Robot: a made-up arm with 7 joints.
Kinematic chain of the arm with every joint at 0, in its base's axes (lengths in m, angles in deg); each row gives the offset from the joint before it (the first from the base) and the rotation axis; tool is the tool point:
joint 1: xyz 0 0 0.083 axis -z
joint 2: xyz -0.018 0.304 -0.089 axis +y
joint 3: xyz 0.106 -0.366 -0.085 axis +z
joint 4: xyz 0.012 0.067 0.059 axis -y
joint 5: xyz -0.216 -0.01 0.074 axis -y
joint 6: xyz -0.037 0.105 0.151 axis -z
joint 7: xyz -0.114 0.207 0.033 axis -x
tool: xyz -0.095 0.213 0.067
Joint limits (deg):
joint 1: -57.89..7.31
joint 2: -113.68..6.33
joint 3: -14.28..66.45
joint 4: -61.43..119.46
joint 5: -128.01..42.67
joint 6: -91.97..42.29
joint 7: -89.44..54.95
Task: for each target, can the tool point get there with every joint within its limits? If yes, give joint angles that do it. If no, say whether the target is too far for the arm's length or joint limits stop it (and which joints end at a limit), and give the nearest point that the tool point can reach.
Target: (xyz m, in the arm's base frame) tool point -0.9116 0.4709 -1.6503
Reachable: no: too far | nearest point -0.3390 0.2247 -0.7450 | short by 1.099 m
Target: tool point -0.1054 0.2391 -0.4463
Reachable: yes | joints -29.23 -93.54 59.92 40.02 -106.55 30.17 6.88
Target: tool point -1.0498 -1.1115 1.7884
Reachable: no: too far | nearest point -0.4062 -0.3691 0.6124 | short by 1.532 m
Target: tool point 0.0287 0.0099 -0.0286
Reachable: no: joint limits stop it (at a limit: joint 1, joint 2, joint 3, joint 4, joint 6, joint 7) | nearest point 0.0317 -0.0495 -0.1605 | short by 0.145 m
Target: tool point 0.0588 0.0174 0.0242
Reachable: no: joint limits stop it (at a limit: joint 1, joint 2, joint 3, joint 4, joint 6, joint 7) | nearest point 0.0770 -0.0452 0.1498 | short by 0.142 m
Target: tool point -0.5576 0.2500 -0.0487
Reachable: yes | joints -2.94 -96.61 18.85 -4.52 -89.28 -40.88 15.13
